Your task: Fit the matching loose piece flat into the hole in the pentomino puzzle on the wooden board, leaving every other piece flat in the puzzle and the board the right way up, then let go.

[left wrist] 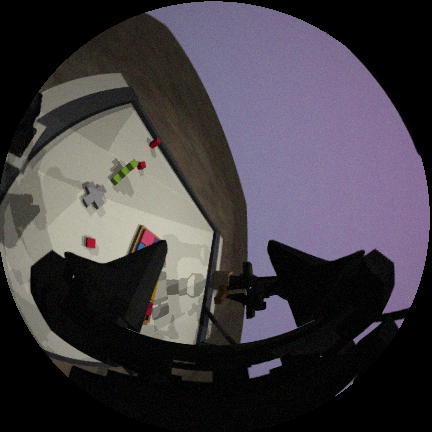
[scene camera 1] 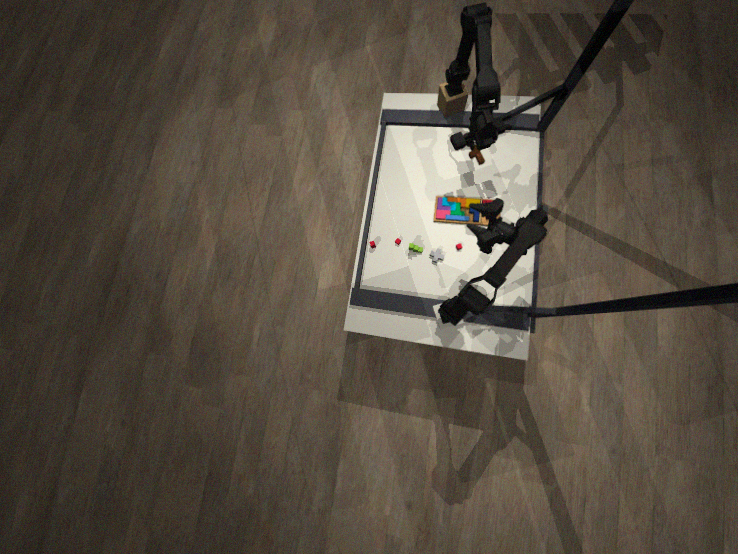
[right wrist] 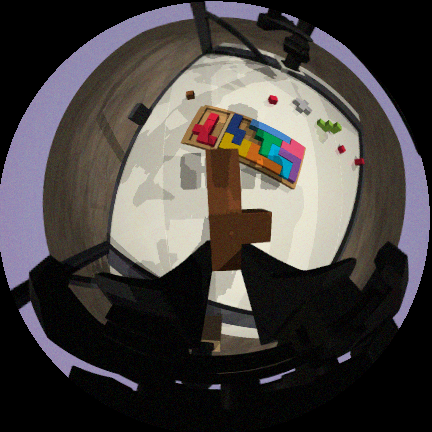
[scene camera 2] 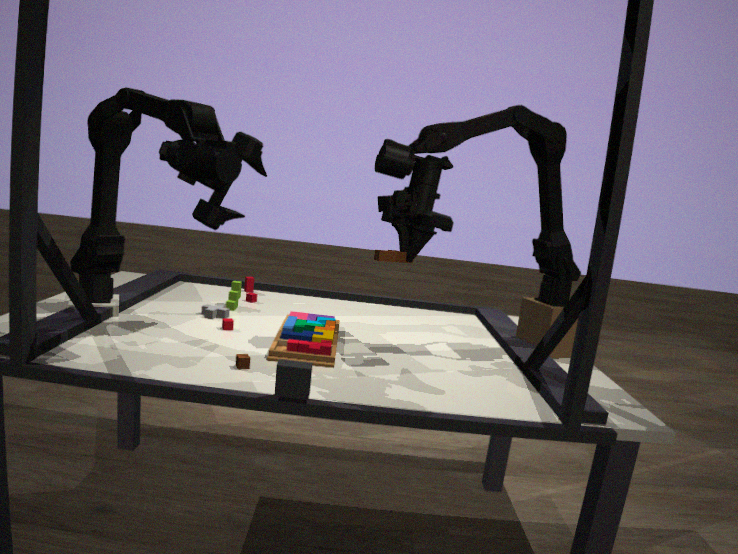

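The wooden board lies on the table with its coloured puzzle facing up. In the right wrist view a bare-wood gap shows between the navy, yellow and green pieces. A red piece lies in the board's separate end compartment. My right gripper is shut on a brown piece, a long bar with a side stub, held well above the table, off the board. My left gripper is open and empty, high up.
A grey plus-shaped piece, a green piece and several red cubes lie beyond the board in scene camera 2. A brown cube lies beside the board. A dark block is at the table edge.
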